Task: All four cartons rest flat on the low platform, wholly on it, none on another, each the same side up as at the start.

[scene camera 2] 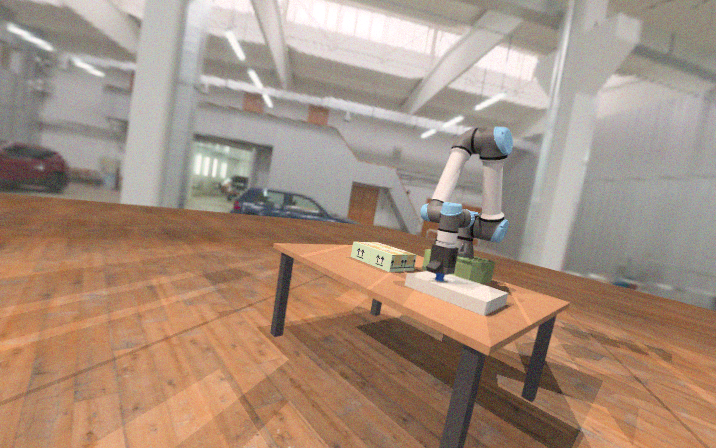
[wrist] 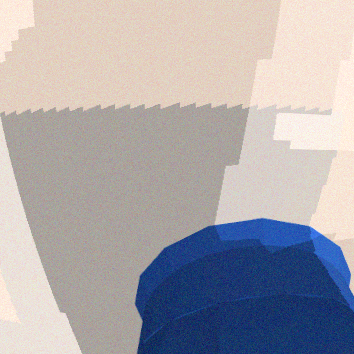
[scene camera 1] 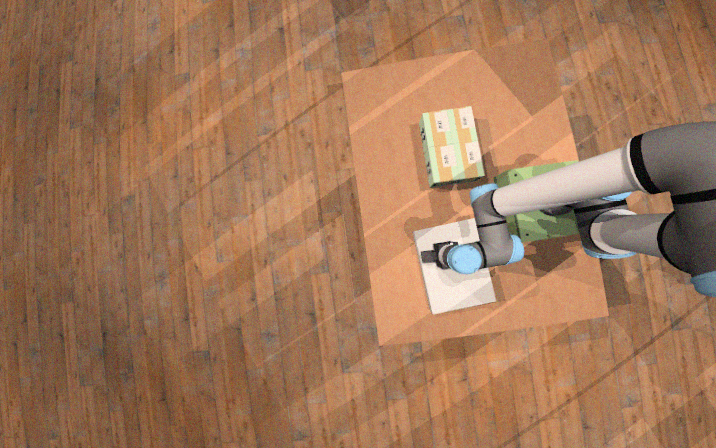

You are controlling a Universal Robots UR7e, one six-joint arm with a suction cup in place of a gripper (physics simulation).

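The green-and-orange cartons stand upright in one tight block on the table, beside the white low platform and apart from it. Pale labels show on their tops and upward arrows on their sides. The low platform lies flat on the table, with no carton on it. My blue suction cup is low over the platform's top, near the end that faces the cartons. It appears to touch the surface, but the contact and any seal are hidden. No carton shows at the cup.
A green crate stands on the table beside the platform, partly hidden by the arm. The arm passes over this crate in scene camera 1. The table edge runs near the platform's outer side.
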